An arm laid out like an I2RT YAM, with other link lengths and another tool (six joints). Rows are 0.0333 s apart.
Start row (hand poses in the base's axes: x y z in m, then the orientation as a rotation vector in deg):
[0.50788 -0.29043 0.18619 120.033 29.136 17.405]
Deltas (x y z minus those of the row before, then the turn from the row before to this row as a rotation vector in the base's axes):
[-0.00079 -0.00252 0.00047 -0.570 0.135 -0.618]
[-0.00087 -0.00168 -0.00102 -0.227 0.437 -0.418]
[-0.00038 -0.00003 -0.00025 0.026 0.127 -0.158]
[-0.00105 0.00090 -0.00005 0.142 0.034 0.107]
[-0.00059 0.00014 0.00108 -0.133 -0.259 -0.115]
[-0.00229 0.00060 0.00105 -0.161 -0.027 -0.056]
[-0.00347 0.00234 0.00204 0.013 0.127 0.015]
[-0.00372 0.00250 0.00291 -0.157 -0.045 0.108]
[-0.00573 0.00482 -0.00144 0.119 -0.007 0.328]
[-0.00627 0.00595 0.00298 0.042 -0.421 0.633]
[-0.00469 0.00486 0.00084 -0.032 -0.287 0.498]
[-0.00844 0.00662 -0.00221 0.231 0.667 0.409]
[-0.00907 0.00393 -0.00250 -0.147 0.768 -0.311]
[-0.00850 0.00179 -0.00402 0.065 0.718 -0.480]
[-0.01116 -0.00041 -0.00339 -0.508 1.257 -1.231]
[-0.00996 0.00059 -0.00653 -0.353 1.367 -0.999]
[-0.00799 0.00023 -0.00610 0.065 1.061 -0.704]
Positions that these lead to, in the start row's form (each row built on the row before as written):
[0.50709 -0.29295 0.18666 119.634 28.592 16.731]
[0.50622 -0.29463 0.18564 119.599 28.422 15.968]
[0.50584 -0.29466 0.18539 119.685 28.330 15.753]
[0.50479 -0.29376 0.18534 119.810 28.457 15.823]
[0.50420 -0.29362 0.18642 119.643 28.187 15.984]
[0.50191 -0.29302 0.18747 119.491 28.119 15.931]
[0.49844 -0.29068 0.18951 119.530 28.210 15.813]
[0.49472 -0.28818 0.19242 119.346 28.304 15.876]
[0.48899 -0.28336 0.19098 119.396 28.640 16.111]
[0.48272 -0.27741 0.19396 119.211 29.053 16.926]
[0.47803 -0.27255 0.19480 119.010 29.407 17.502]
[0.46959 -0.26593 0.19259 119.317 30.226 17.130]
[0.46052 -0.26200 0.19009 119.428 30.364 16.113]
[0.45202 -0.26021 0.18607 119.763 30.284 15.115]
[0.44086 -0.26062 0.18268 119.814 29.746 12.947]
[0.43090 -0.26003 0.17615 119.966 29.512 10.847]
[0.42291 -0.25980 0.17005 120.384 29.403 9.356]

